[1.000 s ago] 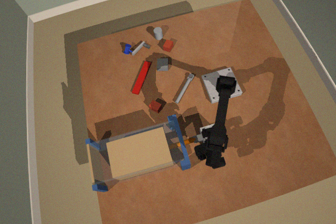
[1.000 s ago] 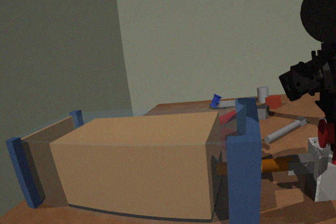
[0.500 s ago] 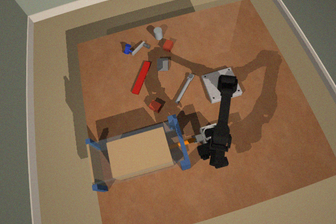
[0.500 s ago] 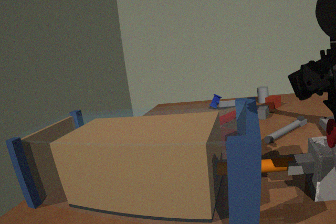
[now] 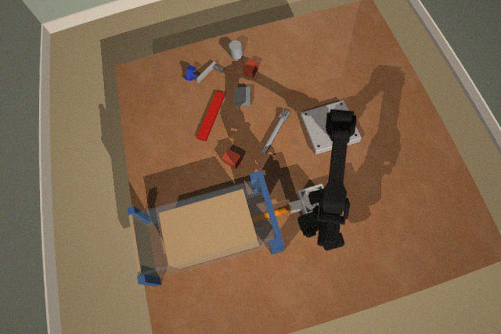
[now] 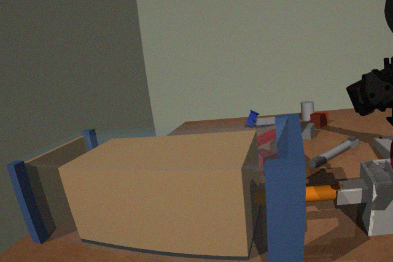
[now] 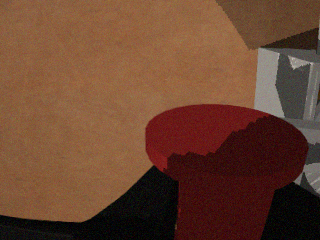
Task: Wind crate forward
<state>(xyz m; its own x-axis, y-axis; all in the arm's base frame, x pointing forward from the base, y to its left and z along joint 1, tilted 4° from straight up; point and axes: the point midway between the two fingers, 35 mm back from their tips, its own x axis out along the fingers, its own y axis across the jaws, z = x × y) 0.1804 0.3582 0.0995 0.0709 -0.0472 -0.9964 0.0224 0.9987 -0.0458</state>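
The winch handle lies 40 mm to the right of my gripper tip and 10 mm below it. From my gripper tip the other things lie so: red knob: 20 mm above; grey winch: 110 mm to the right, 80 mm below, 20 mm behind; blue frame: 150 mm ahead, 100 mm to the right, 10 mm below.
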